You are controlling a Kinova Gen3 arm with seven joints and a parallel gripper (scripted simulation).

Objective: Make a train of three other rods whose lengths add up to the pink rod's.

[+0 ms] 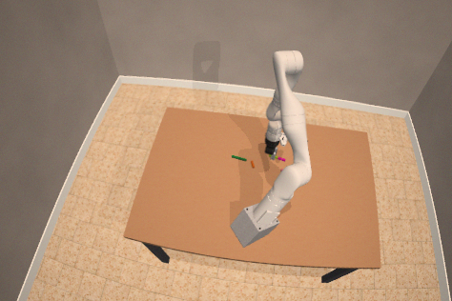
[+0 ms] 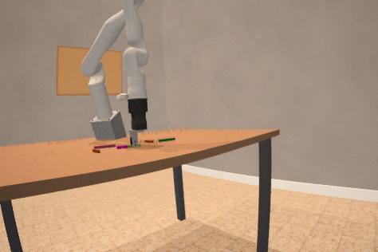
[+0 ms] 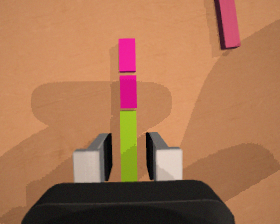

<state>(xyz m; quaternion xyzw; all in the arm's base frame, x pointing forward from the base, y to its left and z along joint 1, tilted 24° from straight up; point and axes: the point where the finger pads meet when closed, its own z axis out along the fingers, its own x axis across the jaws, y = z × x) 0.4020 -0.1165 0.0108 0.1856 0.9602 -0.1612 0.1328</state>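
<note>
My hand is 10 mm above the lime rod. The rest, counted from my hand: pink rod (100 mm behind, 70 mm to the right, 10 mm below); then green rod (190 mm to the left, 10 mm below).
</note>
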